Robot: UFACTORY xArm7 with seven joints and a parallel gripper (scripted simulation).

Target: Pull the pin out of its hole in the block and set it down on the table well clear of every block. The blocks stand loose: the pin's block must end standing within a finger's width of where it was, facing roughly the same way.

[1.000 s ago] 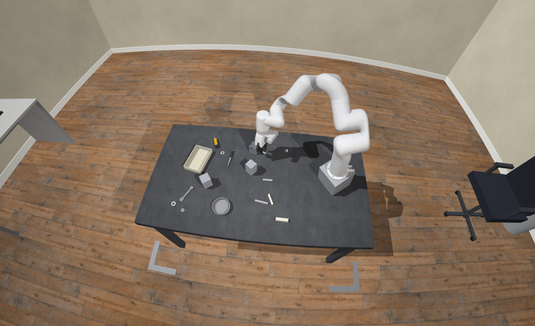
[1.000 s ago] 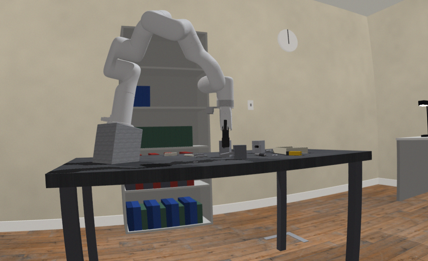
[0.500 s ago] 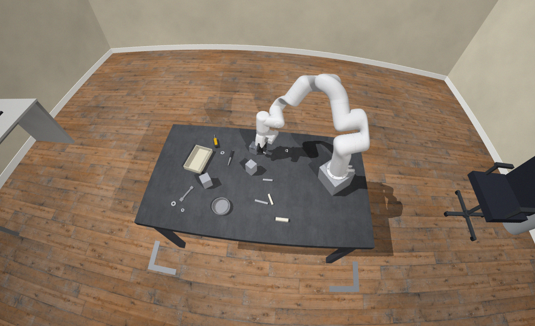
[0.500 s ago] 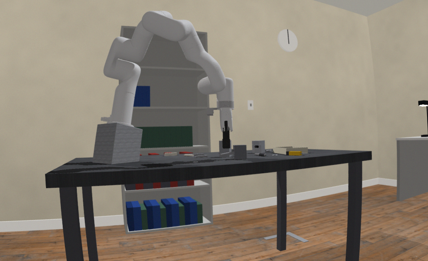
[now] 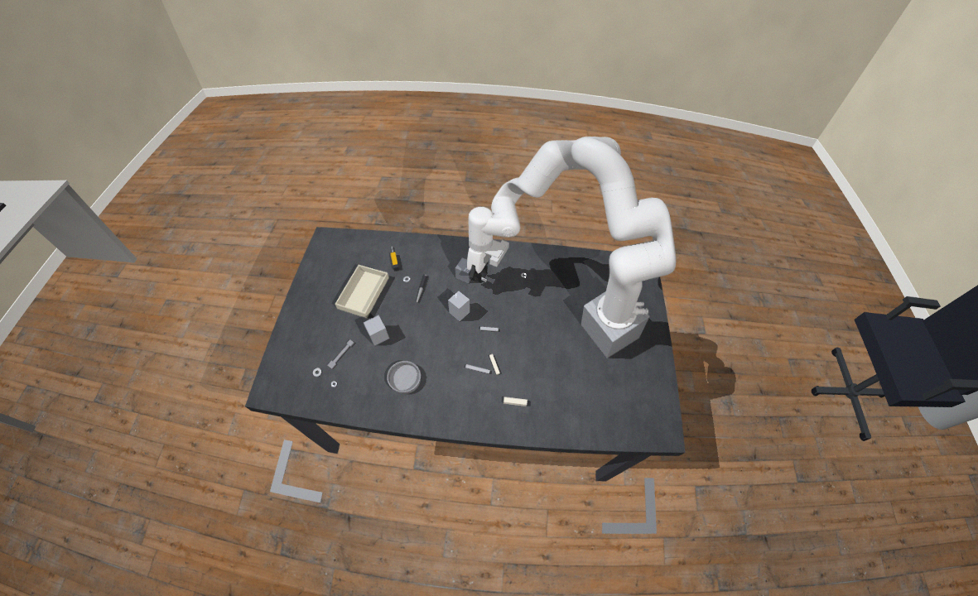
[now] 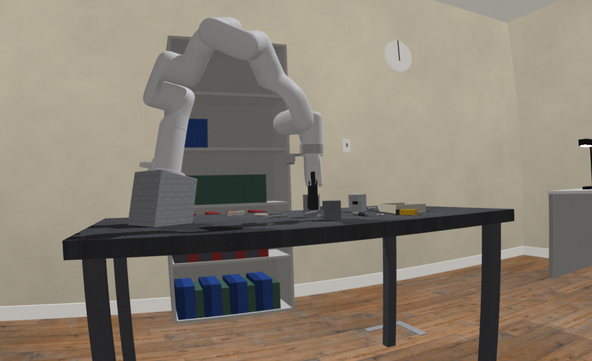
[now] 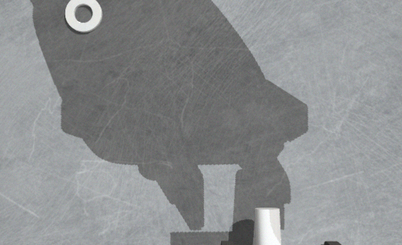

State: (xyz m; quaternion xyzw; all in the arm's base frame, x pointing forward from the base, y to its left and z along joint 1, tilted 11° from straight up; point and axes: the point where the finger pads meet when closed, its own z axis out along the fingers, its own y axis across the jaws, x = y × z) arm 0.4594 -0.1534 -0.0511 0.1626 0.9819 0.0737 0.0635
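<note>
Right now my hand is 3 cm above the pale pin and 1 cm short of it. Round my hand: round dish (41 cm to the left, 18 cm ahead, 4 cm below); then cream tray (41 cm ahead, 11 cm to the left, 4 cm below).
</note>
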